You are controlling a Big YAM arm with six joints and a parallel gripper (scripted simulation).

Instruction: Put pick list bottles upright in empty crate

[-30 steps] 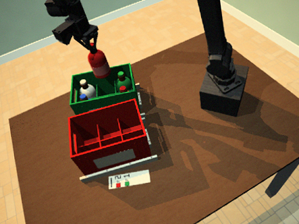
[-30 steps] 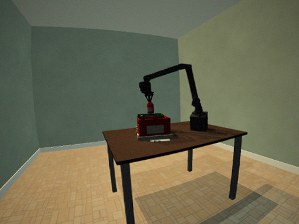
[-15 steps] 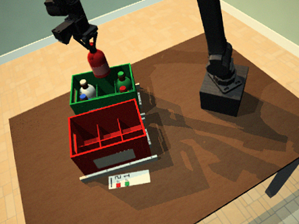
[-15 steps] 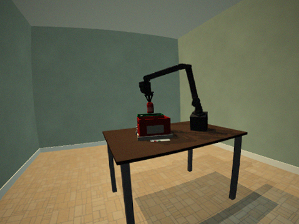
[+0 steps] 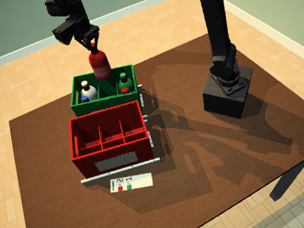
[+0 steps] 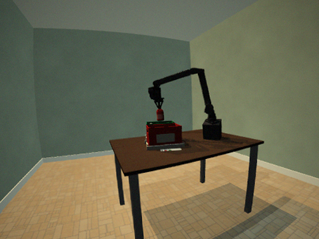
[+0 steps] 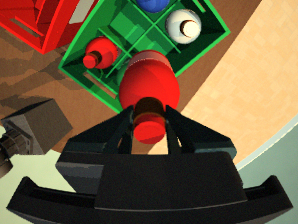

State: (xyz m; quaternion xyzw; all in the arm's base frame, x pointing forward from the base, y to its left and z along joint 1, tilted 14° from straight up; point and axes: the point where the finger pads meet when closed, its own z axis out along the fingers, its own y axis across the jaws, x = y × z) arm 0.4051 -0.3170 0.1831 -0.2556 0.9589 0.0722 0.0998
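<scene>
The red bottle lies 6 cm below my hand and 1 cm behind it. From my hand the other things lie so: white bottle (24 cm below, 8 cm ahead, 3 cm to the right); green bottle (24 cm below, 8 cm behind, 2 cm to the left); green crate (24 cm below, 4 cm to the left, 1 cm ahead).
</scene>
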